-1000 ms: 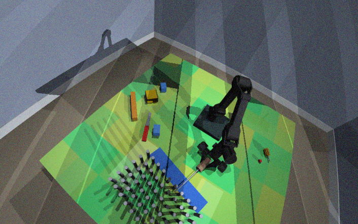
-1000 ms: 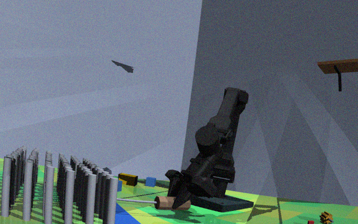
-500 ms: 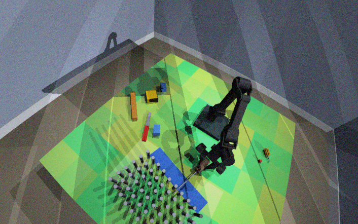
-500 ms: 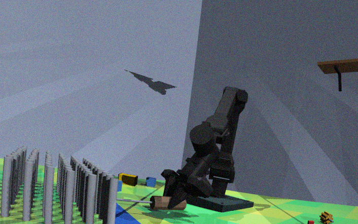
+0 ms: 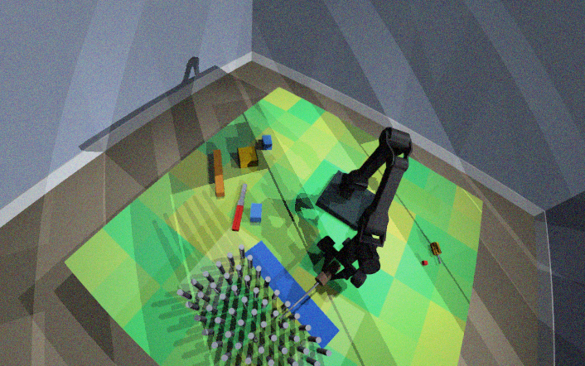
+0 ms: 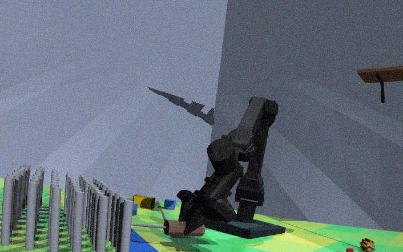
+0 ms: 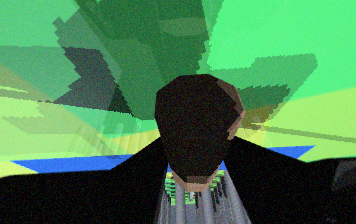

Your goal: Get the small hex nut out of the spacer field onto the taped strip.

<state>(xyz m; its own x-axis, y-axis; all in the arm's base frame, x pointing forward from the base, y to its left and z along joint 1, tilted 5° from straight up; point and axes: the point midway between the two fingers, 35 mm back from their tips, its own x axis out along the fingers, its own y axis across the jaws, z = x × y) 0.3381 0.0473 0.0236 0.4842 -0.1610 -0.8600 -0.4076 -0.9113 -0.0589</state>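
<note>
Right now the blue taped strip is 10 cm ahead of my gripper tip, 9 cm to the right of it and 3 cm below it. Also, from my gripper tip: red-handled tool: 39 cm to the right, 11 cm behind, 2 cm below; red cube: 36 cm to the left, 21 cm behind, 2 cm below; metal rod tool: 9 cm ahead, 4 cm to the right.
</note>
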